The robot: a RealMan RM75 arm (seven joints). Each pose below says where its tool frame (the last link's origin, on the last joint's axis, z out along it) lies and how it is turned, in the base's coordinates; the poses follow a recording.
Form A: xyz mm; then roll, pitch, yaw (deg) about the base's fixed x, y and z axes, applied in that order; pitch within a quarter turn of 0, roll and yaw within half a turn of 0.
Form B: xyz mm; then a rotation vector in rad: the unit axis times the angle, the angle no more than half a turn. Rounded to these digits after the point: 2 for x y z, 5 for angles.
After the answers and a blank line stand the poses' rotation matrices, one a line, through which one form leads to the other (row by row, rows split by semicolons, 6 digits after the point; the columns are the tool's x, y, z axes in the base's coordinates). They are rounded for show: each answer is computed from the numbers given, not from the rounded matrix.
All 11 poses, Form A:
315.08, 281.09, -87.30, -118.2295, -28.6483, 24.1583
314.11, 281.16, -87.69, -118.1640, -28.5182, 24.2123
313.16, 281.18, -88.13, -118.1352, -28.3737, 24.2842
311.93, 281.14, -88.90, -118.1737, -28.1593, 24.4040
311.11, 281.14, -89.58, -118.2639, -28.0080, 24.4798
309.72, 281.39, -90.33, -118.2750, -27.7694, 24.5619
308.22, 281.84, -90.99, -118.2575, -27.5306, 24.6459
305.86, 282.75, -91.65, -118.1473, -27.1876, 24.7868
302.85, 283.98, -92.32, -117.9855, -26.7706, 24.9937
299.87, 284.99, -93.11, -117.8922, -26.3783, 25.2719
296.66, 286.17, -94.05, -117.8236, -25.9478, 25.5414
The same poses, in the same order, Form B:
315.08, 281.09, -87.30, -1.87703, -0.71163, -0.24710
314.11, 281.16, -87.69, -1.87646, -0.71132, -0.24378
313.16, 281.18, -88.13, -1.87647, -0.71116, -0.24026
311.93, 281.14, -88.90, -1.87774, -0.71115, -0.23545
311.11, 281.14, -89.58, -1.87974, -0.71100, -0.23259
309.72, 281.39, -90.33, -1.88099, -0.71017, -0.22759
308.22, 281.84, -90.99, -1.88174, -0.70935, -0.22236
305.86, 282.75, -91.65, -1.88128, -0.70850, -0.21406
302.85, 283.98, -92.32, -1.88000, -0.70800, -0.20338
299.87, 284.99, -93.11, -1.87921, -0.70889, -0.19281
296.66, 286.17, -94.05, -1.87915, -0.70929, -0.18185

0.800719 0.578994 -0.153670; 0.359157 -0.258703 0.896704; 0.479432 -0.773200 -0.415099
0.801371 0.577458 -0.156035; 0.360357 -0.257854 0.896468; 0.477438 -0.774632 -0.414727
0.802013 0.575919 -0.158404; 0.361857 -0.257482 0.895970; 0.475220 -0.775899 -0.414904
0.802869 0.573918 -0.161306; 0.364265 -0.258080 0.894822; 0.471925 -0.777183 -0.416262
0.803517 0.572647 -0.162590; 0.365842 -0.259579 0.893744; 0.469595 -0.777621 -0.418074
0.804764 0.570102 -0.165345; 0.367803 -0.260278 0.892735; 0.465914 -0.779256 -0.419147
0.805982 0.567476 -0.168416; 0.369789 -0.260526 0.891842; 0.462222 -0.781087 -0.419825
0.807568 0.563530 -0.173979; 0.372923 -0.259380 0.890871; 0.456905 -0.784319 -0.419620
0.809209 0.558769 -0.181546; 0.377232 -0.257248 0.889674; 0.450419 -0.788417 -0.418953
0.810137 0.554814 -0.189366; 0.382464 -0.255395 0.887972; 0.444296 -0.791805 -0.419101
0.811318 0.550395 -0.197046; 0.387699 -0.254292 0.886017; 0.437552 -0.795236 -0.419699

